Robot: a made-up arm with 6 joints.
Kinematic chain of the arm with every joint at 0, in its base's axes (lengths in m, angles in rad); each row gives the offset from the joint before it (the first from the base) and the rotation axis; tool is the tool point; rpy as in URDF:
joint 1: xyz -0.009 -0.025 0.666 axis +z
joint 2: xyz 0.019 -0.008 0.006 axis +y
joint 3: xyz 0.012 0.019 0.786 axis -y
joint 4: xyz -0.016 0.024 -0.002 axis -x
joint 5: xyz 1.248 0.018 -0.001 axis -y
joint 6: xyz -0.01 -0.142 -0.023 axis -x
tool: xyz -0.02 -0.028 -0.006 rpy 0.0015 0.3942 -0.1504
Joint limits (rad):
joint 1: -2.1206..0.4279
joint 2: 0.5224..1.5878
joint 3: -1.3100..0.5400
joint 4: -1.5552..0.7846
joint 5: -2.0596..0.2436
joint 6: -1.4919..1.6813
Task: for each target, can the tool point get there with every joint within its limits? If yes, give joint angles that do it. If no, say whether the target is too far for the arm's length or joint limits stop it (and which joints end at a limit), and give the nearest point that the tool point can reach.
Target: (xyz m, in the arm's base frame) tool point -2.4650 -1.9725 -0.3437
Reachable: no: too far | nearest point -0.9955 -1.4510 0.0774 | short by 1.615 m
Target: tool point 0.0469 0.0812 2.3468
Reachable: no: joint limits stop it (at a limit: joint 1, joint 2, joint 3, joint 4) | nearest point 1.4638 0.5994 1.4780 | short by 1.741 m
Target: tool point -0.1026 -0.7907 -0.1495
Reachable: yes | joints -1.5413 1.0637 -0.4809 0.1647 -0.6082 0.1720
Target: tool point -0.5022 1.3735 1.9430
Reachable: no: joint limits stop it (at a limit: joint 2, joint 3, joint 4, joint 5) | nearest point -0.1520 0.3806 0.4965 | short by 1.789 m
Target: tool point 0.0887 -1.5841 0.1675
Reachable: yes | joints -1.4361 1.1096 0.3096 0.1310 -0.7420 -0.3974
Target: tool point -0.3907 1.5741 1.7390
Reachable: no: joint limits stop it (at a limit: joint 2, joint 3, joint 4, joint 5) | nearest point -0.1095 0.3959 0.4943 | short by 1.737 m
